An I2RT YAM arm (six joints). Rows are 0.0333 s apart.
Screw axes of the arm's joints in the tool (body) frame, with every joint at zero. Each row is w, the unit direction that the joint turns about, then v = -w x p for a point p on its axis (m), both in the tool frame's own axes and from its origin. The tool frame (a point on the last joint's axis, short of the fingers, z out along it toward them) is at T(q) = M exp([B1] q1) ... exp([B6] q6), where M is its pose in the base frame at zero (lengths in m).
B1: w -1 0 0 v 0 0.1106 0
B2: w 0 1 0 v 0.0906 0 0.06
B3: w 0 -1 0 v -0.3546 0 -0.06
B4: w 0 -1 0 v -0.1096 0 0
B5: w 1 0 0 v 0 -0.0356 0
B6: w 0 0 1 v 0 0 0
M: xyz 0.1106 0 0.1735 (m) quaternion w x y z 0.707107 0 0.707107 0
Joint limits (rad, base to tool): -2.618..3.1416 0..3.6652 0..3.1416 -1.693..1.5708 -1.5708..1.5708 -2.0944..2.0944
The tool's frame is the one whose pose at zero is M.
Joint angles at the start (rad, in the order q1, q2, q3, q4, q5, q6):
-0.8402 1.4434 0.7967 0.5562 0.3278 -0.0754
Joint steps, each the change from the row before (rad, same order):
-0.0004 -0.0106 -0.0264 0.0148 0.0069 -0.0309
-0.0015 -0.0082 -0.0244 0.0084 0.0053 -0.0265
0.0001 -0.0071 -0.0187 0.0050 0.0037 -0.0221
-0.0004 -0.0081 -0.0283 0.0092 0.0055 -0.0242
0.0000 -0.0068 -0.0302 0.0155 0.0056 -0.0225
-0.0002 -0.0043 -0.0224 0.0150 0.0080 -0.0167
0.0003 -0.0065 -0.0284 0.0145 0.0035 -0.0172
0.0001 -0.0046 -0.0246 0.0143 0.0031 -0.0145
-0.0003 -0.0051 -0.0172 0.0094 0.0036 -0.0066
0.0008 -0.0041 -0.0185 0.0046 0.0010 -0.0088
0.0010 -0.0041 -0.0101 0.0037 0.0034 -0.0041
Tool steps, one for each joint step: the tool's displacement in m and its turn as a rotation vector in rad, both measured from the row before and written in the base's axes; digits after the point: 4 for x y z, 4 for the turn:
-0.0033 0.0031 -0.0041 -0.0116 0.0295 -0.0046
-0.0032 0.0026 -0.0048 -0.0046 0.0300 -0.0044
-0.0022 0.0023 -0.0036 -0.0036 0.0251 -0.0014
-0.0033 0.0032 -0.0061 -0.0011 0.0301 -0.0033
-0.0033 0.0034 -0.0064 -0.0027 0.0266 -0.0030
-0.0025 0.0024 -0.0045 -0.0043 0.0183 -0.0062
-0.0031 0.0034 -0.0059 -0.0008 0.0212 -0.0011
-0.0027 0.0029 -0.0051 -0.0011 0.0176 -0.0011
-0.0022 0.0021 -0.0031 -0.0006 0.0083 -0.0030
-0.0020 0.0025 -0.0043 0.0042 0.0148 0.0010
-0.0012 0.0016 -0.0017 0.0000 0.0057 -0.0018

